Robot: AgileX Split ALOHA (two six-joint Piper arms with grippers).
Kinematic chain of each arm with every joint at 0, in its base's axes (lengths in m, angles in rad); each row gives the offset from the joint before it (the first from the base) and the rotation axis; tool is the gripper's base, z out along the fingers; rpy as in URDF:
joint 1: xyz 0 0 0.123 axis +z
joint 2: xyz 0 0 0 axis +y
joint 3: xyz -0.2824 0 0.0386 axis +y
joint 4: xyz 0.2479 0 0.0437 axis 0.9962 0 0.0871
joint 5: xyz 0 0 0 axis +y
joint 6: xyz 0.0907 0 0.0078 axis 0.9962 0 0.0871
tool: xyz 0 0 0 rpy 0 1.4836 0
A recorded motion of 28 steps. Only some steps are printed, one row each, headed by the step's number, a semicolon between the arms.
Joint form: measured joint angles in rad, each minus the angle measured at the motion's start. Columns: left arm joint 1, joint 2, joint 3, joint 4, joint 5, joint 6; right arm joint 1, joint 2, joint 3, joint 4, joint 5, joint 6.
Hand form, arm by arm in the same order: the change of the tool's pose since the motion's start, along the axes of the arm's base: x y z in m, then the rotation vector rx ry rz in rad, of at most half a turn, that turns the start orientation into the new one. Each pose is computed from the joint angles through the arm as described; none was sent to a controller.
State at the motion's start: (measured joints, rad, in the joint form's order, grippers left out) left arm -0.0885 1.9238 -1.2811 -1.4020 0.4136 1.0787; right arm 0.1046 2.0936 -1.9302 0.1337 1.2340 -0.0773
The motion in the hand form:
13: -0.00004 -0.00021 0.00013 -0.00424 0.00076 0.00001; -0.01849 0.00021 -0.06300 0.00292 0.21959 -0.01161
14: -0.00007 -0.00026 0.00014 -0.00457 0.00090 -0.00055; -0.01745 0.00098 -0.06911 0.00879 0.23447 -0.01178
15: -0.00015 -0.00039 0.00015 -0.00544 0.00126 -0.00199; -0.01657 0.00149 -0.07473 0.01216 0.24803 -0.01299
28: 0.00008 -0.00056 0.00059 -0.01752 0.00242 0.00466; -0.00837 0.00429 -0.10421 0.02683 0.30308 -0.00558
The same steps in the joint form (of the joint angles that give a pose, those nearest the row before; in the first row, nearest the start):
13: 0.0000 0.0000 0.0000 -0.0037 0.0023 0.0000; 0.0000 0.0287 0.1922 0.0253 -0.0037 0.0065
14: 0.0000 0.0000 0.0000 -0.0036 0.0030 0.0000; 0.0000 0.0431 0.1922 0.0332 -0.0037 0.0049
15: 0.0000 0.0000 0.0000 -0.0037 0.0047 0.0000; 0.0000 0.0562 0.1922 0.0381 -0.0037 0.0049
28: 0.0000 0.0000 0.0000 -0.0174 0.0054 0.0000; 0.0000 0.1384 0.1668 0.0609 -0.0051 -0.0092

